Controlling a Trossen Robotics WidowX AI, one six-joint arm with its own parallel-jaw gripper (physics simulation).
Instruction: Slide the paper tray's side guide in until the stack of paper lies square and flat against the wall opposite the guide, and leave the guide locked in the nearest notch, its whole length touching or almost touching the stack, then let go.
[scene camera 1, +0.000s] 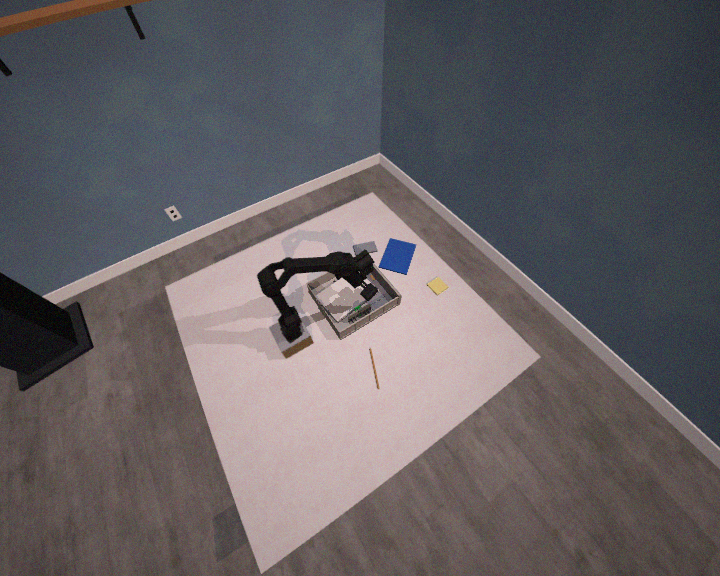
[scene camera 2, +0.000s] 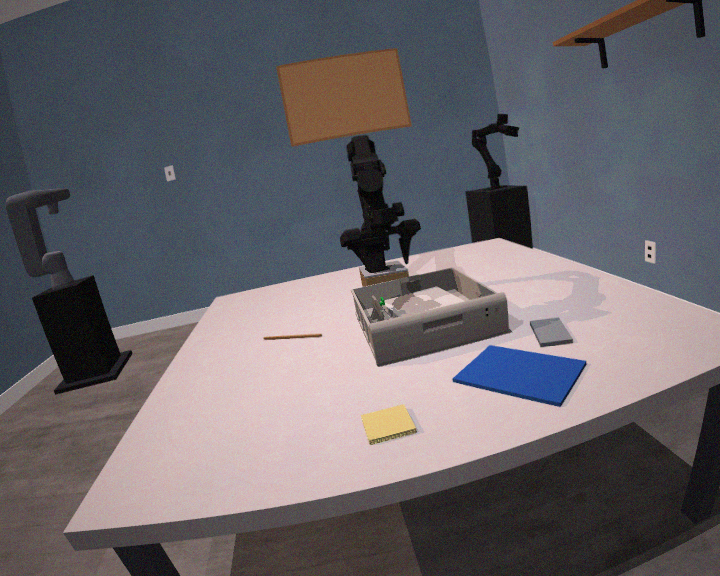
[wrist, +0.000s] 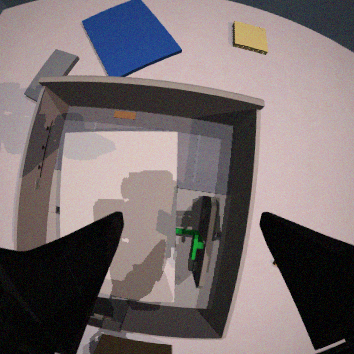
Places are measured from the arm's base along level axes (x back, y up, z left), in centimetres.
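Pixels of known places: gripper, fingertip midpoint: (scene camera 1: 363, 288) (scene camera 2: 388, 267) (wrist: 192, 219); arm's base at its link origin: (scene camera 1: 292, 333) (scene camera 2: 377, 269).
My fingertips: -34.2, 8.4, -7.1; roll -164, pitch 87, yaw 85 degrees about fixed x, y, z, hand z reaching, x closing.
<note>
Ahead of a thing's pixels: the offset from my fingertips to its top centre, as dx, dy, dz. "spot": to the spot under its first point.
The grey paper tray @[+0.6, -7.1, +7.0] (scene camera 1: 375, 317) (scene camera 2: 402, 342) (wrist: 150, 84) stands on the table. The white paper stack @[+2.5, -12.7, +9.4] (scene camera 2: 441, 294) (wrist: 85, 175) lies in it, with a narrow strip of tray floor between it and the left wall in the wrist view. The dark side guide @[spot: +1.3, -11.0, -3.1] (wrist: 205, 212) stands upright right of the stack, with a visible gap between them. Its green latch @[+4.9, -8.6, -1.1] (scene camera 1: 357, 308) (scene camera 2: 381, 301) (wrist: 197, 245) has an arm reaching toward the stack's edge. My gripper (wrist: 192, 219) is open and empty above the tray, its fingers spread either side of the guide. The left finger hides part of the stack.
A blue folder or book @[-34.0, -15.9, +11.2] (scene camera 1: 397, 255) (scene camera 2: 519, 375) (wrist: 131, 37), a grey flat block @[-24.4, -15.7, +26.7] (scene camera 1: 365, 247) (scene camera 2: 551, 332) (wrist: 52, 72) and a yellow notepad @[-34.8, -15.6, -15.5] (scene camera 1: 437, 285) (scene camera 2: 389, 424) (wrist: 250, 37) lie beyond the tray. A pencil-like stick @[+16.3, -16.0, -25.0] (scene camera 1: 374, 368) (scene camera 2: 293, 336) lies beside it.
</note>
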